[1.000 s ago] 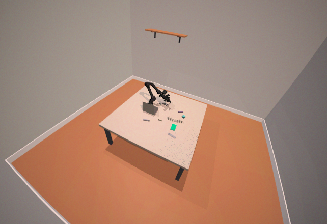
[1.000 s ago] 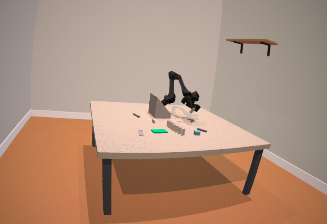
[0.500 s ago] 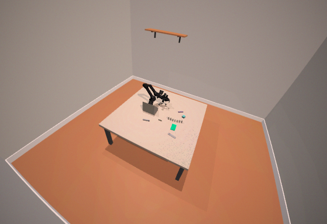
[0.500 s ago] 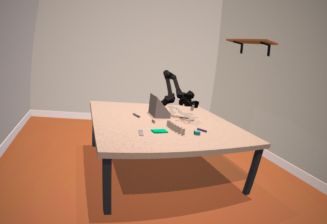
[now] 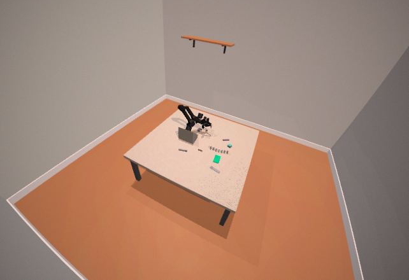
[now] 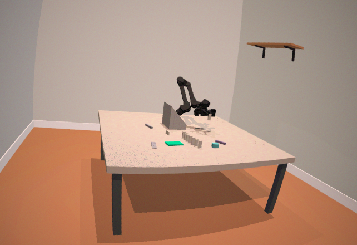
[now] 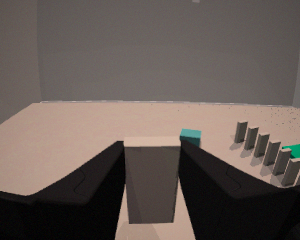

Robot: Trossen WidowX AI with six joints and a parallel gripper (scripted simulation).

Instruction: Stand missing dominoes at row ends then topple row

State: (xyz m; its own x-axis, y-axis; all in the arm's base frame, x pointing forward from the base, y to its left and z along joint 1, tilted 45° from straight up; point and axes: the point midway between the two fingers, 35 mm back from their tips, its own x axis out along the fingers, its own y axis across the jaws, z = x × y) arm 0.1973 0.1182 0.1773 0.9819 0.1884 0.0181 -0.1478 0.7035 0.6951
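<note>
Now: gripper tip 22 cm short of the purple bar, 15 cm above it and 3 cm to the right of it. The rest, counted from my gripper tip: green flat card (33 cm to the right, 28 cm ahead, 15 cm below); then teal block (31 cm ahead, 15 cm below, 5 cm to the right).
</note>
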